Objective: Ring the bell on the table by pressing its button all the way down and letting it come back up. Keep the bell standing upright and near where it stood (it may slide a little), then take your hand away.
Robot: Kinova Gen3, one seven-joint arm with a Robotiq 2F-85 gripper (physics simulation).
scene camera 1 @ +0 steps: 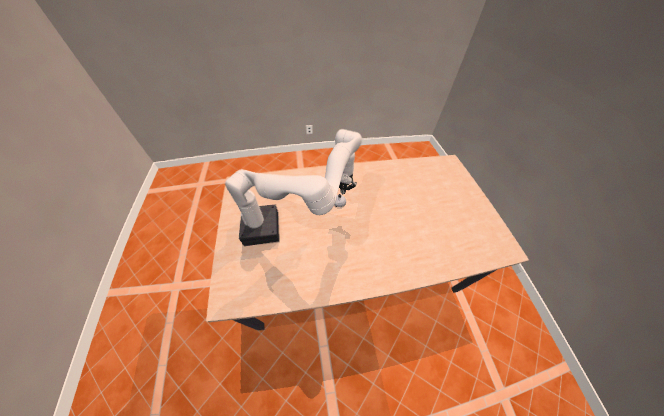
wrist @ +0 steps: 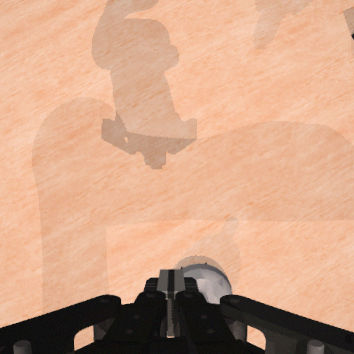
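Seen in the pictures: gripper, between the fingertips: point(scene camera 1: 342, 193) point(wrist: 171, 284); arm's base, origin of its link: point(scene camera 1: 255, 220).
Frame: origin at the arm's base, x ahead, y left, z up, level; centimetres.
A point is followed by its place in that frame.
Note:
The bell point(scene camera 1: 340, 201) {x 45.7, y 17.4, z -4.8 cm} point(wrist: 212, 287) {x 43.3, y 18.1, z -4.8 cm} is a small silver dome standing upright on the table. In the scene view the arm's elbow partly covers its left side, and a small dark top shows on it. In the wrist view it lies just right of the fingertips, partly hidden behind the fingers; its button is hidden there. My gripper point(scene camera 1: 348, 189) {x 46.0, y 11.2, z 9.9 cm} point(wrist: 171, 284) {x 46.0, y 11.2, z 9.9 cm} is shut with nothing between its fingers. It is above the table, beyond the bell in the scene view, and its fingertips overlap the bell's left edge in the wrist view. Whether they touch it cannot be told.
The wooden table point(scene camera 1: 425, 215) {x 97.4, y 10.7, z -8.6 cm} point(wrist: 280, 175) {x 30.2, y 8.5, z -8.6 cm} carries the arm's black base point(scene camera 1: 260, 231) {x 4.1, y -6.5, z -0.1 cm} at its left part. The white arm point(scene camera 1: 295, 187) {x 28.7, y -17.8, z 46.4 cm} reaches from the base over the table, its forearm close beside the bell. Shadows of the arm fall on the table top.

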